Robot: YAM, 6 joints.
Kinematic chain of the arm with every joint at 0, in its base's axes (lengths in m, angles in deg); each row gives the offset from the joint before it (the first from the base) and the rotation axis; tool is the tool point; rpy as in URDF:
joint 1: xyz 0 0 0.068 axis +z
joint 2: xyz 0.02 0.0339 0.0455 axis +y
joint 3: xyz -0.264 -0.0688 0 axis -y
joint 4: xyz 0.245 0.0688 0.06 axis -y
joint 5: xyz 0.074 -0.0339 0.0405 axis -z
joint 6: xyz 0.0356 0 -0.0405 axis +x
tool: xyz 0 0 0 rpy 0 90 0
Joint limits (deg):
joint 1: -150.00..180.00
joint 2: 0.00..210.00
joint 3: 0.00..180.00
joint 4: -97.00..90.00
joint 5: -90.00..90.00
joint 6: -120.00..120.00
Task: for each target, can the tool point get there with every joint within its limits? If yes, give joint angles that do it. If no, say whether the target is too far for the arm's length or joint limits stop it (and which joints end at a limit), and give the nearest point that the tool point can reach.
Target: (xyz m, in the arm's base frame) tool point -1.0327 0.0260 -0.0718
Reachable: no: too far | nearest point -0.6354 0.0160 0.0009 | short by 0.404 m
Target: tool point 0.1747 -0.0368 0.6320
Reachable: yes | joints -10.29 74.98 120.76 -20.81 8.13 54.02
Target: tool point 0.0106 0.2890 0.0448
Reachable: yes | joints 85.33 121.77 25.23 72.96 -21.32 -51.54
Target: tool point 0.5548 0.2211 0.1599
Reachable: yes | joints 18.62 178.83 159.76 65.50 -65.39 -89.41
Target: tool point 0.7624 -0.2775 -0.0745
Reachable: no: too far | nearest point 0.5910 -0.2151 -0.0312 | short by 0.188 m
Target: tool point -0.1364 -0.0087 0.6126
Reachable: yes | joints -10.06 40.42 116.19 -17.12 65.67 0.15
